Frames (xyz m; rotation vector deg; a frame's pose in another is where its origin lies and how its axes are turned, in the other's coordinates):
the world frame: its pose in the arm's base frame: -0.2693 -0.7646 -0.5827 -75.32 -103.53 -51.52
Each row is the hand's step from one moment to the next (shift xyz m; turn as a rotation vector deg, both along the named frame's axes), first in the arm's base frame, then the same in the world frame.
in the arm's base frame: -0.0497 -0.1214 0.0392 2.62 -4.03 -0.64
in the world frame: -0.0116 -0.0719 -0.1159 -3.01 1.49 -3.50
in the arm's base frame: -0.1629 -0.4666 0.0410 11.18 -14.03 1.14
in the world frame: -0.1449 -0.2629 -0.3948 -8.04 7.58 -14.18
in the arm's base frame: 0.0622 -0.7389 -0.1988 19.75 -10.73 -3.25
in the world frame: -0.5271 -0.1403 -0.5402 -12.19 16.08 -10.43
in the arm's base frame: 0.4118 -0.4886 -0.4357 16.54 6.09 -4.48
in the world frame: -0.6924 0.2270 -0.2594 -4.72 16.83 5.01
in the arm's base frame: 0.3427 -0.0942 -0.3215 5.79 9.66 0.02
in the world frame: -0.3960 0.2682 0.0302 3.20 7.88 7.38
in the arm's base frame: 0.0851 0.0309 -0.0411 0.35 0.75 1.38
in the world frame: -0.0400 0.0843 0.0344 1.45 0.69 -0.10
